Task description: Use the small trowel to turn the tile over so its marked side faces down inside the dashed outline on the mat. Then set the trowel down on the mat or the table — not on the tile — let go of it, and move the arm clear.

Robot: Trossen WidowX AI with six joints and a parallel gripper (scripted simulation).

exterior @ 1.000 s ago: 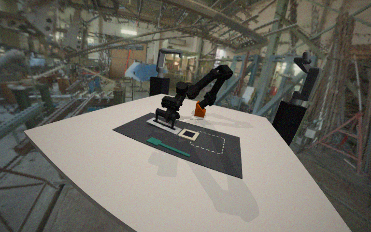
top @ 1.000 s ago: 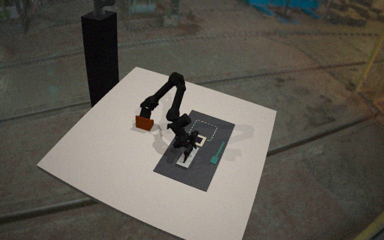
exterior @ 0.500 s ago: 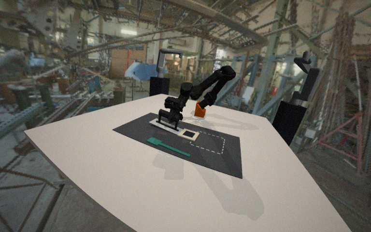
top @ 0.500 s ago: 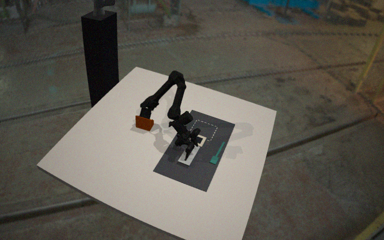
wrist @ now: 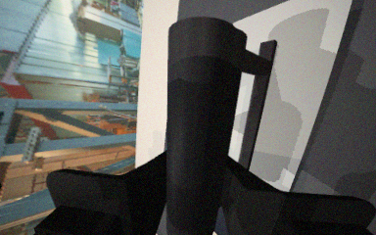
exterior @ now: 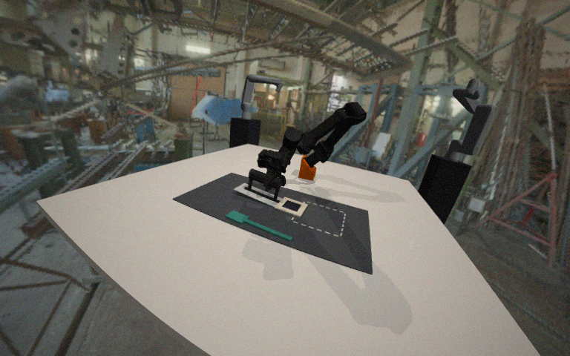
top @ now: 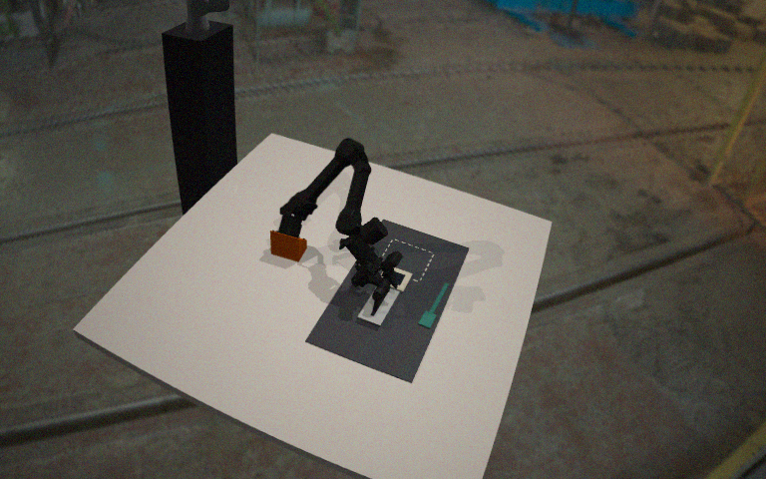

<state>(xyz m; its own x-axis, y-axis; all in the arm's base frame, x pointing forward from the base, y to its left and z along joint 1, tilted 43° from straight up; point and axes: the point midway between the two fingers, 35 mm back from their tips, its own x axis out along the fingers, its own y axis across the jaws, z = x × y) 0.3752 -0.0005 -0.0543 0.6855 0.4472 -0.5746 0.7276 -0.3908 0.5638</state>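
The dark mat is 5 cm to the left of my gripper tip and 8 cm below it. Round my gripper tip: beige square tile (3 cm behind, 10 cm to the left, 5 cm below); trowel (3 cm behind, 1 cm below).
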